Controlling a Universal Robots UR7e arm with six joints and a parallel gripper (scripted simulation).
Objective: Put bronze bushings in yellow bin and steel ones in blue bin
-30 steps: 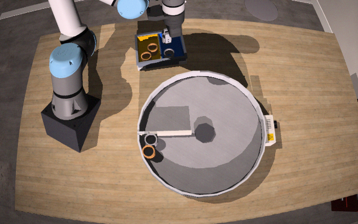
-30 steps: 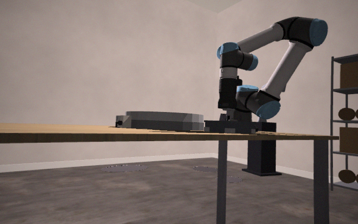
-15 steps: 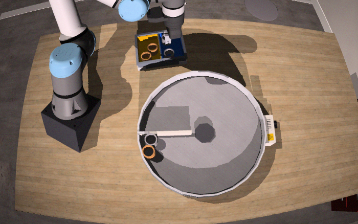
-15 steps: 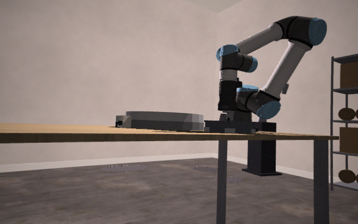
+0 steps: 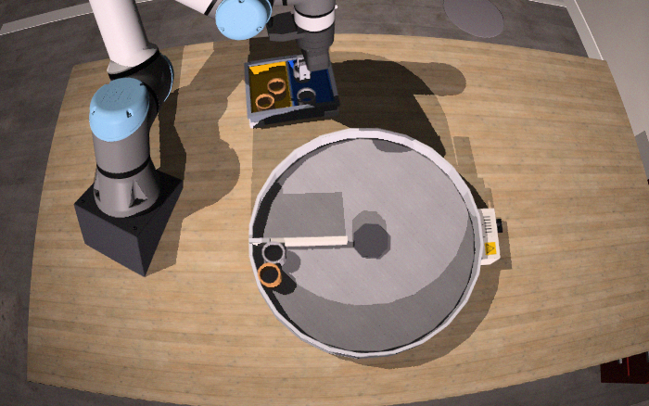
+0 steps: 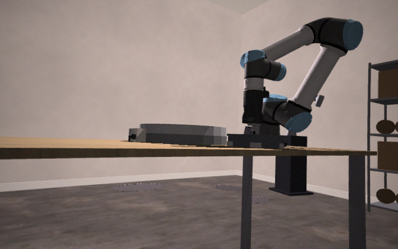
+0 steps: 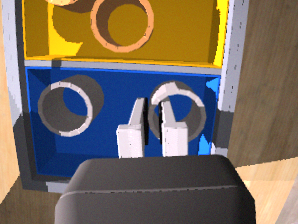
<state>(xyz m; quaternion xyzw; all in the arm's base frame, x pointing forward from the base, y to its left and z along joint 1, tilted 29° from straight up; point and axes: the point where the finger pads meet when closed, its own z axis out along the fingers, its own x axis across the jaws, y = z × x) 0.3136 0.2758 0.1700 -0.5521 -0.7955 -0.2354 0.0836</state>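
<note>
The bin lies 30 mm to the right of my hand, 30 mm behind it and 20 mm below it. From my hand the other things lie so: turntable (350 mm to the right, 170 mm ahead, 10 mm above).
</note>
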